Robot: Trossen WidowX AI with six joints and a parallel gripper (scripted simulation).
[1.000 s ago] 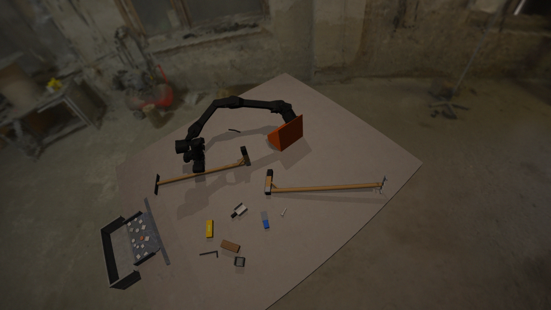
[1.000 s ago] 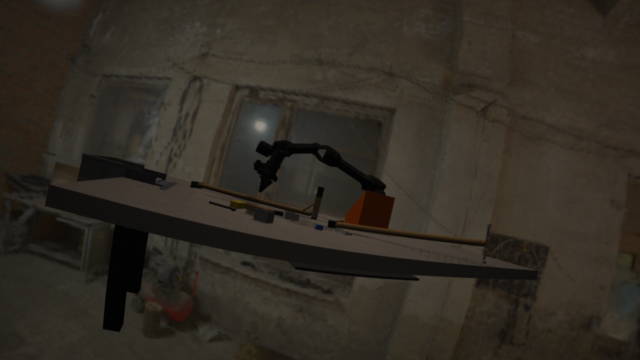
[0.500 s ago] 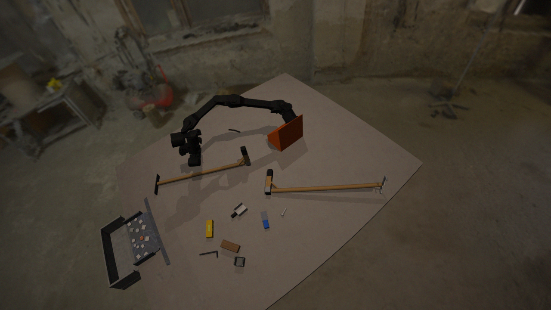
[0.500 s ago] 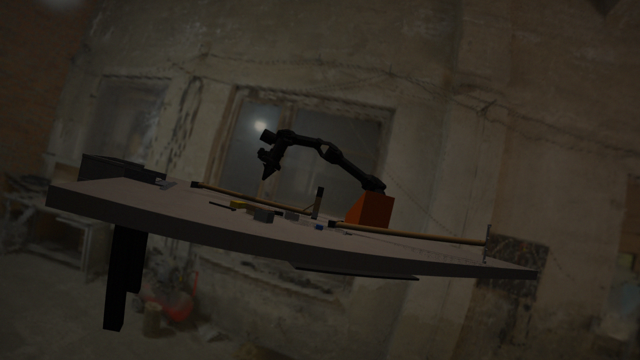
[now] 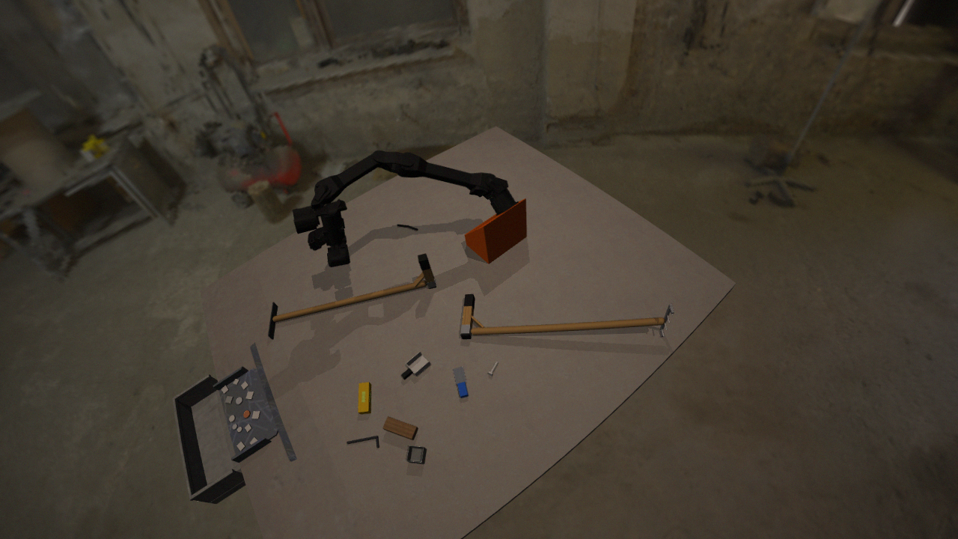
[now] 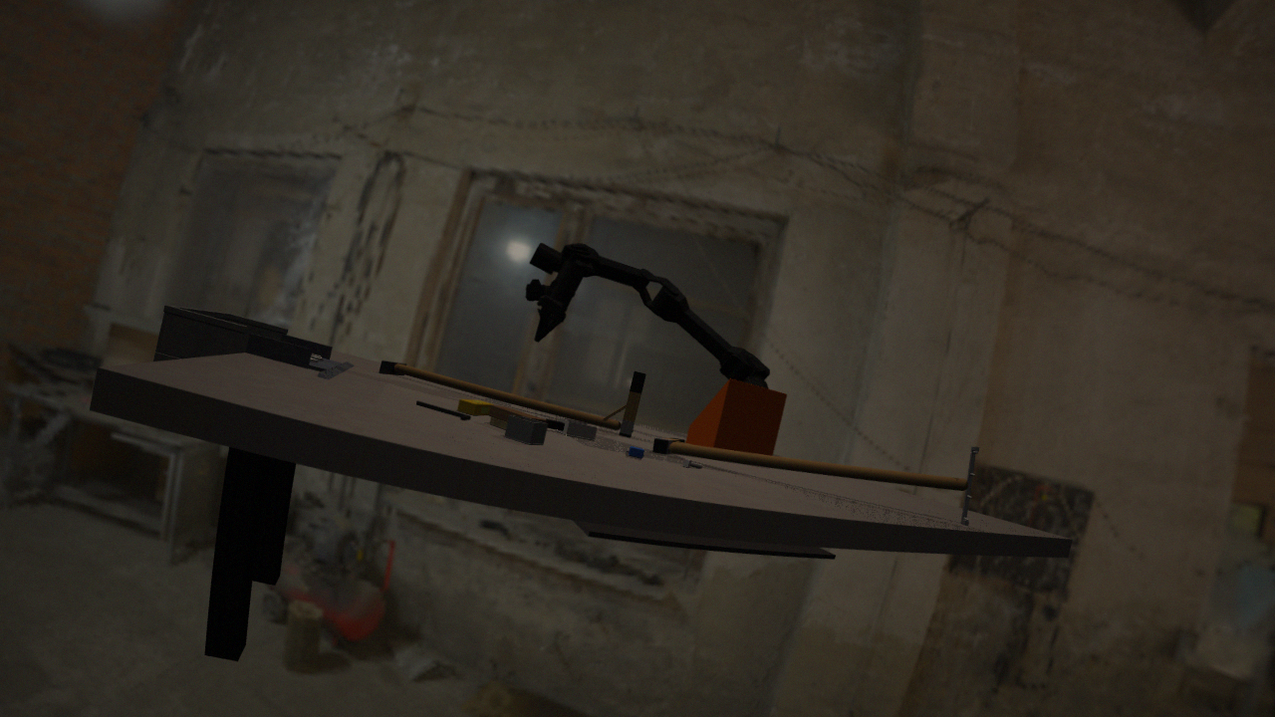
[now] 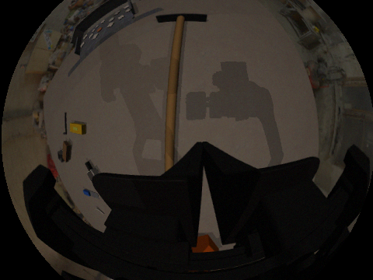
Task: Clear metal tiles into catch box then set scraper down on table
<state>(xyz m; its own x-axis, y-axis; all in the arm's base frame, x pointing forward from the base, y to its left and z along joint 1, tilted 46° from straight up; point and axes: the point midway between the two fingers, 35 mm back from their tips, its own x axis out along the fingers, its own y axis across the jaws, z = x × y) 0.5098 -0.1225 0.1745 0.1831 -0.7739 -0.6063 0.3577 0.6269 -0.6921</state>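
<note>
Right now the wooden-shafted scraper is 100 mm below my gripper tip, 50 mm ahead of it and 40 mm to the left of it. From my gripper tip the other things lie so: wooden block 500 mm to the left, 150 mm below, 150 mm ahead; then yellow block 360 mm to the left, 180 mm ahead, 150 mm below; then blue piece 510 mm to the left, 160 mm below, 50 mm behind.
</note>
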